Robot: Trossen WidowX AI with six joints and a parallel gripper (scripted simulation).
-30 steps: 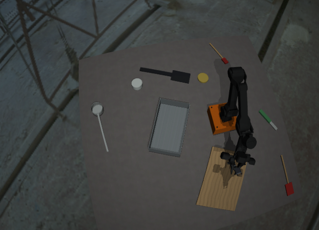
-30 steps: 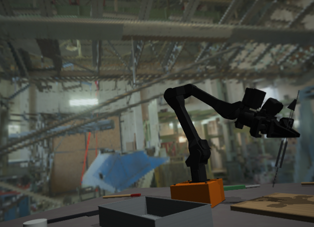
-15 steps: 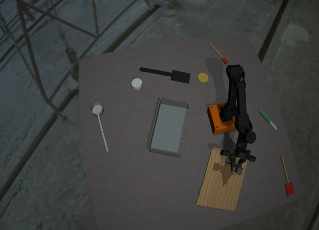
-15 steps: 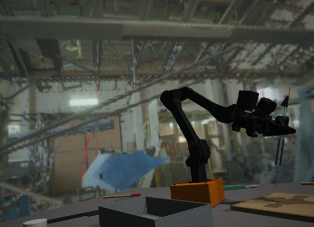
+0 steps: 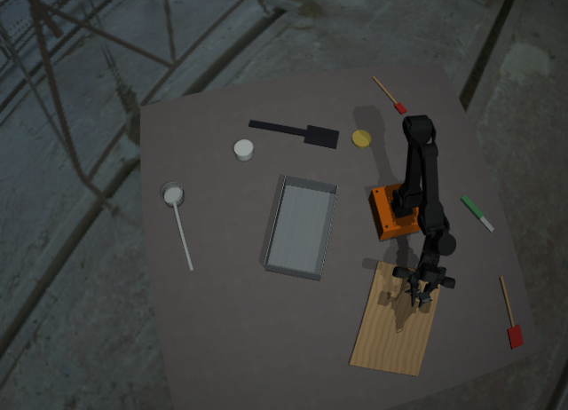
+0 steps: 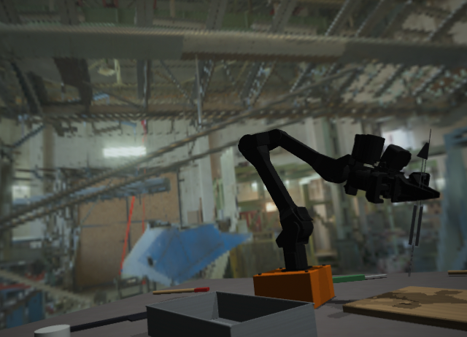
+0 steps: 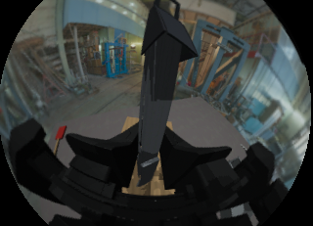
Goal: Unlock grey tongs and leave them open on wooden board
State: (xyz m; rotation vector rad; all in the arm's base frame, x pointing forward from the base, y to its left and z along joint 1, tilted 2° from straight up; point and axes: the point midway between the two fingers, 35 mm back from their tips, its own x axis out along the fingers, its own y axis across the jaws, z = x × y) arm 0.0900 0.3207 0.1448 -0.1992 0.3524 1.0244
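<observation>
Right now the wooden board is 210 mm below my gripper tip. From my gripper tip the other things lie so: green-handled knife 430 mm behind, 250 mm to the right, 210 mm below; then grey roasting tin 220 mm ahead, 390 mm to the right, 190 mm below; then yellow disc 80 mm behind, 660 mm to the right, 210 mm below.
</observation>
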